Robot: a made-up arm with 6 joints. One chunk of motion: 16 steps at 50 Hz.
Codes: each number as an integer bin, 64 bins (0 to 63) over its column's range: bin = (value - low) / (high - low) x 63, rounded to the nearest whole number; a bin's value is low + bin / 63 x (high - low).
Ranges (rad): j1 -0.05..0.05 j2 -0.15..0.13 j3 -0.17..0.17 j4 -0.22..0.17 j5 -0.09..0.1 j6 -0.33..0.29
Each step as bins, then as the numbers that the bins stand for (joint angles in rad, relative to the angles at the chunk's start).
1 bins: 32 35 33 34 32 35
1 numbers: 0.0008 0.0056 0.0081 -0.0095 0.0065 0.0144
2 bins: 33 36 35 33 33 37
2 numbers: 0.0024 0.0100 0.0189 -0.0157 0.0095 0.0341
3 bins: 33 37 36 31 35 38
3 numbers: 0.0024 0.0144 0.0243 -0.0281 0.0156 0.0440
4 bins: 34 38 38 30 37 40
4 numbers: 0.0040 0.0189 0.0351 -0.0343 0.0216 0.0637
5 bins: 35 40 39 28 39 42
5 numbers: 0.0056 0.0278 0.0405 -0.0467 0.0276 0.0833
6 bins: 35 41 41 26 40 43
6 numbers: 0.0056 0.0322 0.0513 -0.0590 0.0306 0.0932
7 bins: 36 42 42 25 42 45
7 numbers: 0.0071 0.0367 0.0567 -0.0652 0.0367 0.1129
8 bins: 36 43 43 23 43 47
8 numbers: 0.0071 0.0411 0.0621 -0.0776 0.0397 0.1325
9 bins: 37 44 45 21 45 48
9 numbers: 0.0087 0.0456 0.0729 -0.0900 0.0457 0.1424
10 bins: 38 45 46 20 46 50
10 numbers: 0.0103 0.0500 0.0783 -0.0962 0.0487 0.1621
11 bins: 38 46 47 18 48 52
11 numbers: 0.0103 0.0544 0.0837 -0.1086 0.0548 0.1817
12 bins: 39 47 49 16 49 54
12 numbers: 0.0119 0.0589 0.0944 -0.1210 0.0578 0.2014
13 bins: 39 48 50 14 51 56
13 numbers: 0.0119 0.0633 0.0998 -0.1333 0.0638 0.2211
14 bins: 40 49 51 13 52 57
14 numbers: 0.0135 0.0678 0.1052 -0.1395 0.0668 0.2310
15 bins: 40 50 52 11 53 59
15 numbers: 0.0135 0.0722 0.1106 -0.1519 0.0698 0.2506
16 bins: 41 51 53 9 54 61
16 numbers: 0.0151 0.0767 0.1160 -0.1643 0.0729 0.2703
